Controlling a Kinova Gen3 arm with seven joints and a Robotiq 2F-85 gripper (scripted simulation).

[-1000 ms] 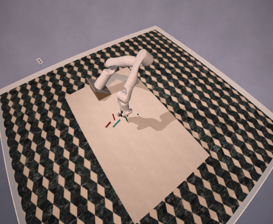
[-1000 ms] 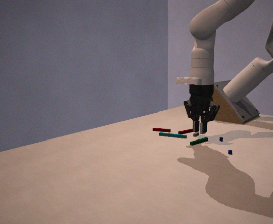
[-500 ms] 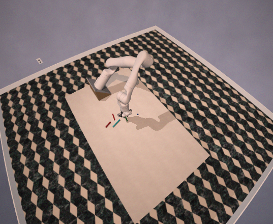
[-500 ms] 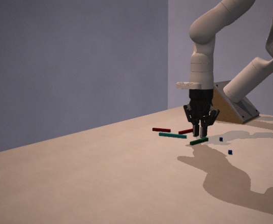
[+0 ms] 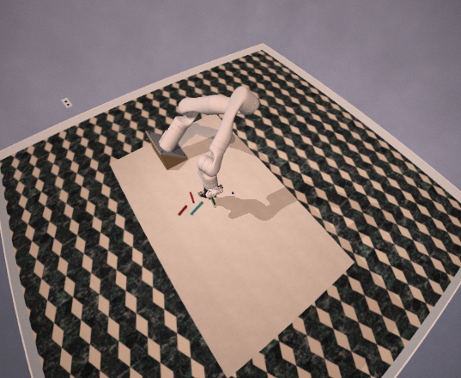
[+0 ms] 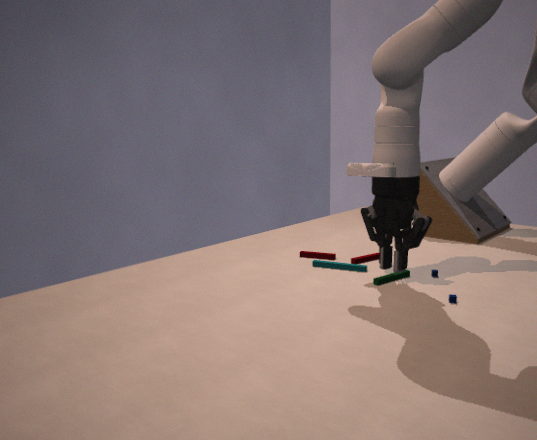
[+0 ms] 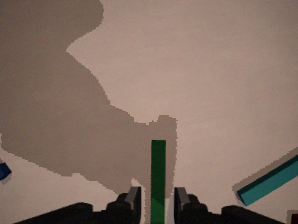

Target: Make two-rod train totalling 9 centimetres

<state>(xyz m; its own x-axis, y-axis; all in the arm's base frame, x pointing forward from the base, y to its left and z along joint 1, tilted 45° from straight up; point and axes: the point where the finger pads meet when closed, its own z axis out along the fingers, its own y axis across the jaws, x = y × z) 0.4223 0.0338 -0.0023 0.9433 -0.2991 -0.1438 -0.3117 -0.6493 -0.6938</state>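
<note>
The green rod lies 3 cm below my hand. From my hand the other things lie so: turquoise rod: 1 cm behind, 11 cm to the right, 3 cm below; grey rod: 7 cm behind, 4 cm to the right, 3 cm below; red rod: 8 cm behind, 9 cm to the right, 3 cm below.
</note>
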